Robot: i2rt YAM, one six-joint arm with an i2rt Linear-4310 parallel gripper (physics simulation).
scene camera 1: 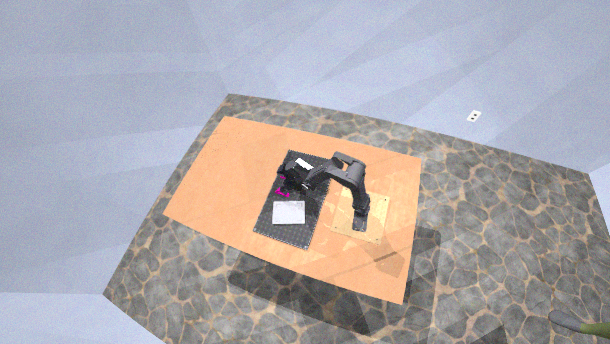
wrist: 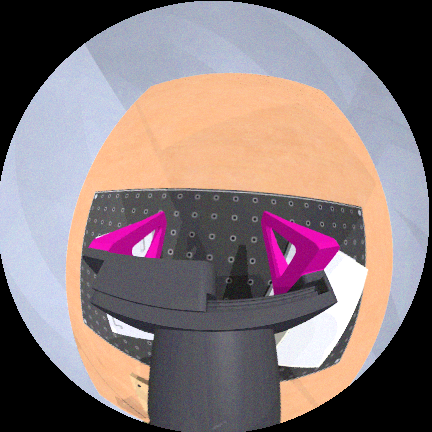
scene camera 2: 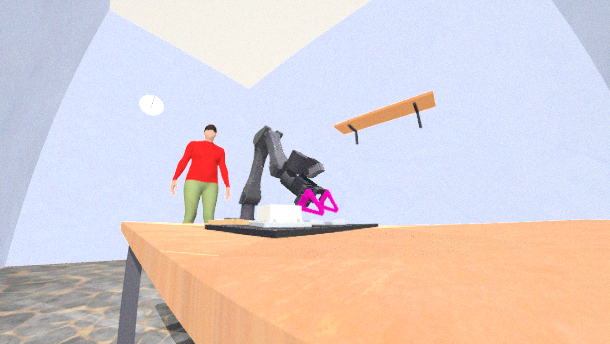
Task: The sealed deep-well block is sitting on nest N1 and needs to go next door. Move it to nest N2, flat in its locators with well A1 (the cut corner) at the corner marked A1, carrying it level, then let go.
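Frame: origin at the arm's base, x left, y ahead, z down, level; centimetres.
Seen in the pictures: gripper, fingertip midpoint: [scene camera 1: 278, 185] [wrist: 213, 216] [scene camera 2: 331, 212]; arm's base, origin of the base link: [scene camera 1: 361, 211] [scene camera 2: 246, 222].
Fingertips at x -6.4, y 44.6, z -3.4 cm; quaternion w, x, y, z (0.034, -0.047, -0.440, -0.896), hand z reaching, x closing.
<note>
Pixels of each thing's middle, then the offset from my fingertips to it. Level surfaces: height alone.
- white deep-well block, body centre: [wrist: 317, 311] [scene camera 2: 277, 214] [scene camera 1: 303, 170] dx -11.0, dy -11.1, dz +0.6 cm
- flat pale plate, body centre: [wrist: 124, 285] [scene camera 2: 325, 222] [scene camera 1: 288, 212] dx +12.9, dy -8.3, dz +3.0 cm
- dark perforated board, body centre: [wrist: 204, 305] [scene camera 2: 305, 227] [scene camera 1: 296, 194] dx +1.8, dy -9.9, dz +4.5 cm
- orange table, its level: dz +5.2 cm
The white deep-well block [scene camera 1: 304, 163] [scene camera 2: 279, 214] [wrist: 330, 320] stands at the far end of the dark board, upright on its nest [scene camera 2: 256, 224]. The arm covers part of it in scene camera 1. The other nest, a flat pale plate [scene camera 1: 288, 213] [wrist: 131, 328], lies bare toward the near end of the board; the wrist hides much of it in the wrist view. My gripper [scene camera 1: 282, 185] [wrist: 213, 216] is open, its magenta fingers wide apart with nothing between them. It hangs above the board, between the block and the bare nest. The cut corner and the A1 marks cannot be made out.
The dark perforated board [scene camera 1: 265, 226] [scene camera 2: 345, 227] [wrist: 230, 200] lies on the orange table [scene camera 1: 210, 170] [scene camera 2: 425, 270] [wrist: 235, 130]. The arm's base stands on a pale wooden plate [scene camera 1: 345, 225]. A person [scene camera 2: 202, 162] stands behind the table, and a shelf [scene camera 2: 387, 114] hangs on the wall.
</note>
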